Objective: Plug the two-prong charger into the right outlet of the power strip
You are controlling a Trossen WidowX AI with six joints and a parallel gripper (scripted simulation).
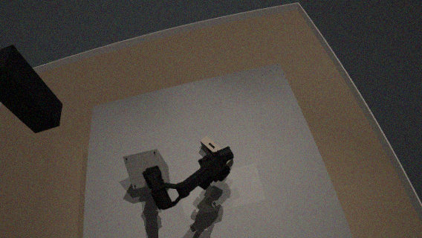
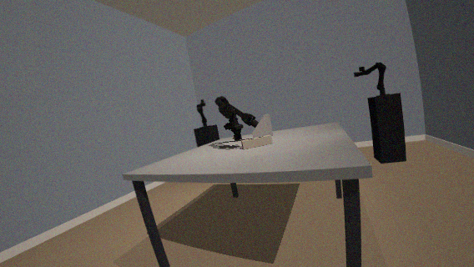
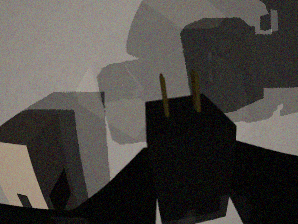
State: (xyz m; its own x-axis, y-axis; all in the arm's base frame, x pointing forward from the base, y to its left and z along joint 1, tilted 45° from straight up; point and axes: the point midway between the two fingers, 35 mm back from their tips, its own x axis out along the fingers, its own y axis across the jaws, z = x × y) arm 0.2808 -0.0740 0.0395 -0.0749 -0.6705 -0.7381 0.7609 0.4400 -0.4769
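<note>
Now: gripper tip 1 cm short of the two-prong charger, 1 cm to the left of it and 1 cm below it.
</note>
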